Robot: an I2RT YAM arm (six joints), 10 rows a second.
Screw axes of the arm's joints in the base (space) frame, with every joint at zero. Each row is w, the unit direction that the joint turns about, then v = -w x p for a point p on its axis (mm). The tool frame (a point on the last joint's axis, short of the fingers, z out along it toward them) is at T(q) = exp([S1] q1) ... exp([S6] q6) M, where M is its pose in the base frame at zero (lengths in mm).
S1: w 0 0 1 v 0.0 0.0 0.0
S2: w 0 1 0 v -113.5 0.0 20.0
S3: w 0 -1 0 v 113.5 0.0 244.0
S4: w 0 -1 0 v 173.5 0.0 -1.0
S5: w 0 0 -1 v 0.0 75.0 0.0
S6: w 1 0 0 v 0.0 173.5 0.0
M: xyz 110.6 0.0 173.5 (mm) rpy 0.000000 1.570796 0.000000 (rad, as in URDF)
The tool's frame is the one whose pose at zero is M.
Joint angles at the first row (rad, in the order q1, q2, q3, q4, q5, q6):
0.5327, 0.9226, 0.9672, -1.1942, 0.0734, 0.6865
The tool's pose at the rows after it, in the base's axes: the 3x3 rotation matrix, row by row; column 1 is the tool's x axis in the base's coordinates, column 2 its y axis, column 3 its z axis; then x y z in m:
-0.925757 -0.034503 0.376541; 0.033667 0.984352 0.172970; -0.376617 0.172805 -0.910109; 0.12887 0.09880 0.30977
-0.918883 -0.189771 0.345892; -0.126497 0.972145 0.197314; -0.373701 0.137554 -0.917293; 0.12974 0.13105 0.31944
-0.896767 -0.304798 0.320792; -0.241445 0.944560 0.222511; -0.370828 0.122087 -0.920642; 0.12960 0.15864 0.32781
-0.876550 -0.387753 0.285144; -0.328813 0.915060 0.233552; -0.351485 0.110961 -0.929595; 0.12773 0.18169 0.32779
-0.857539 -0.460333 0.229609; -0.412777 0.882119 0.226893; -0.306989 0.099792 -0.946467; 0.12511 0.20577 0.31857
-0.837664 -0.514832 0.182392; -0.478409 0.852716 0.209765; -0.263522 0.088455 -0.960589; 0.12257 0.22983 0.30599
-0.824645 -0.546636 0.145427; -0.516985 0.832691 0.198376; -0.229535 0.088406 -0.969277; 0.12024 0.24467 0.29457
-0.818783 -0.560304 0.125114; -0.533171 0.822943 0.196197; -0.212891 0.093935 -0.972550; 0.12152 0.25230 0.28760
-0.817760 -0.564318 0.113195; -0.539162 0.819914 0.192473; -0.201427 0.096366 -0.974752; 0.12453 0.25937 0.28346
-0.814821 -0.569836 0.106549; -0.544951 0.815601 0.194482; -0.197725 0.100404 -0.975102; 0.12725 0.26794 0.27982
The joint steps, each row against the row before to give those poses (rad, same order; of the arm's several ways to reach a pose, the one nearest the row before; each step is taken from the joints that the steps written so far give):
0.1435, 0.0763, 0.0908, -0.0198, 0.0275, -0.0321
0.1365, 0.1022, 0.0904, -0.0103, 0.0149, -0.0305
0.0931, 0.0878, 0.0844, -0.0054, -0.0004, -0.0290
0.0691, 0.0721, 0.0491, 0.0012, -0.0103, -0.0198
0.0617, 0.0793, 0.0260, 0.0088, -0.0229, -0.0168
0.0531, 0.0832, 0.0217, 0.0171, -0.0175, -0.0088
0.0301, 0.0526, 0.0038, 0.0191, -0.0203, -0.0057
0.0057, 0.0305, 0.0016, 0.0175, -0.0160, -0.0092
0.0001, 0.0317, 0.0145, 0.0084, -0.0091, -0.0041
0.0034, 0.0336, 0.0187, 0.0137, -0.0061, -0.0027

